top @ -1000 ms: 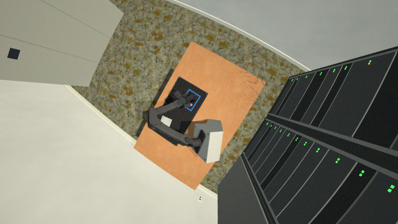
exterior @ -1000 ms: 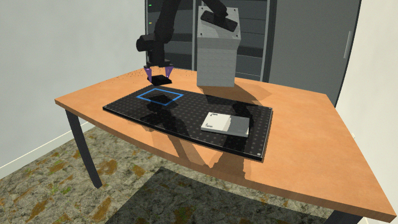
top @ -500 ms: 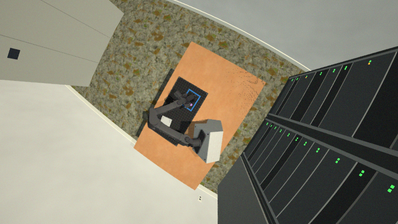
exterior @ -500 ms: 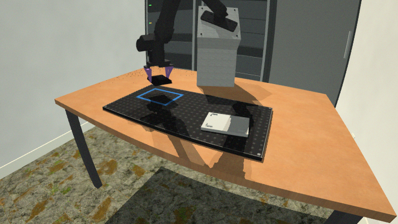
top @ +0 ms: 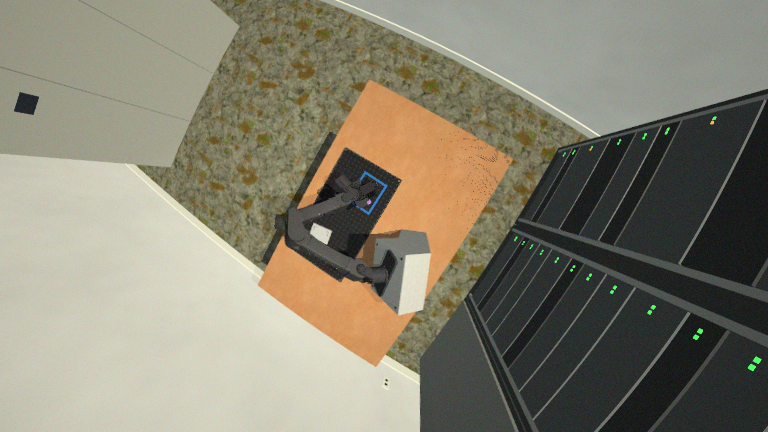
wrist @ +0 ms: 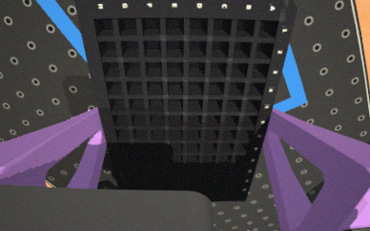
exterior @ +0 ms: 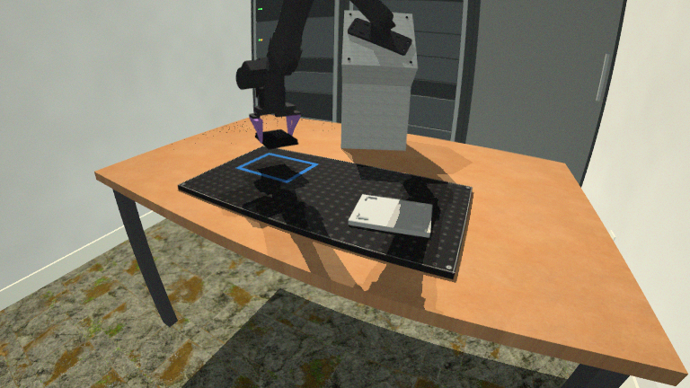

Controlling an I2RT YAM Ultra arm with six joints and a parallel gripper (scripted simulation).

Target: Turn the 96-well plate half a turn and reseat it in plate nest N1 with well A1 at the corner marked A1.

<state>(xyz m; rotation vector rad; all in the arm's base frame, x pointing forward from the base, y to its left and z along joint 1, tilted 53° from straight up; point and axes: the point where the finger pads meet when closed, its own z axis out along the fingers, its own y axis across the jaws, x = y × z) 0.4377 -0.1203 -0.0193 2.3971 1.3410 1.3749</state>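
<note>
My hand is 39 cm to the right of the plate nest N1, 8 cm above it and 2 cm short of it. From my hand the other things lie so: black 96-well plate right at my hand; A1 mark 48 cm to the left, 8 cm below, 4 cm ahead.
</note>
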